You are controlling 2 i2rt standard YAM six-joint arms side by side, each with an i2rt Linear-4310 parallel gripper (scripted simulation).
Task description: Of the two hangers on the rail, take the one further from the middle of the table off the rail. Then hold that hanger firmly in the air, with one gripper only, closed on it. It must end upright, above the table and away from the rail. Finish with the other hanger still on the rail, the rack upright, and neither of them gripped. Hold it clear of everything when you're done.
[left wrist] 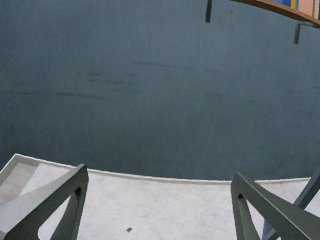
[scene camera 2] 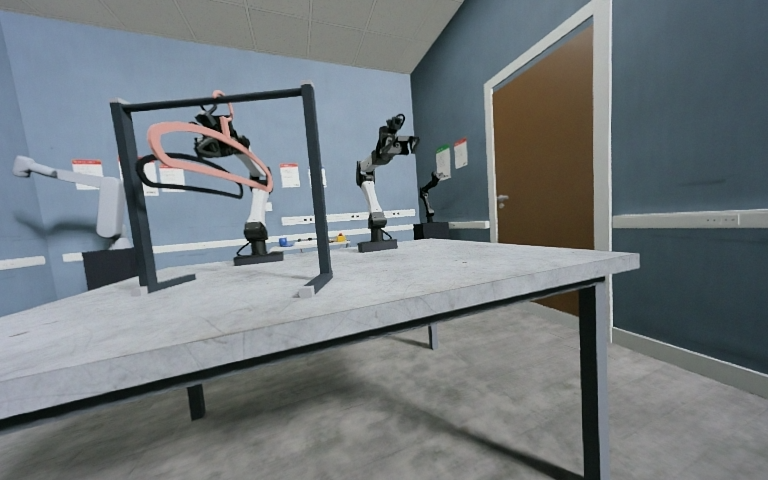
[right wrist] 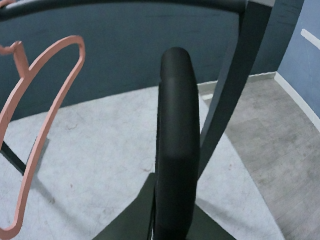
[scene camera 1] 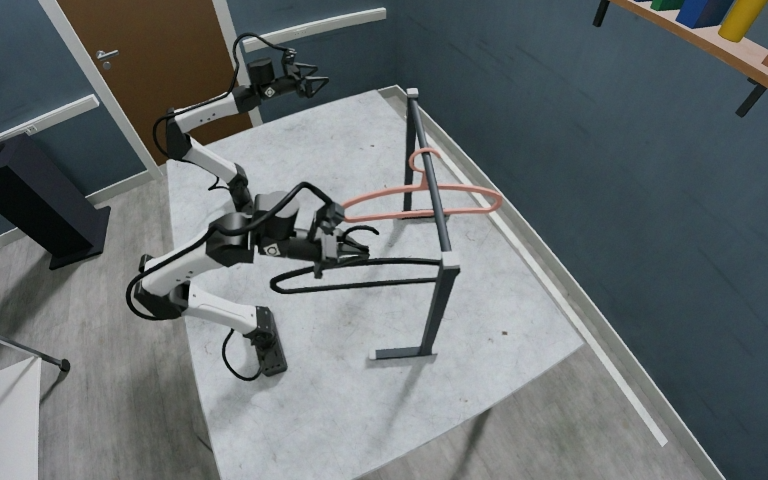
Labels:
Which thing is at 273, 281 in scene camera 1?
A black hanger.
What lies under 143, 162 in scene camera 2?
A black hanger.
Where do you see a rack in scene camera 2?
At 121, 110

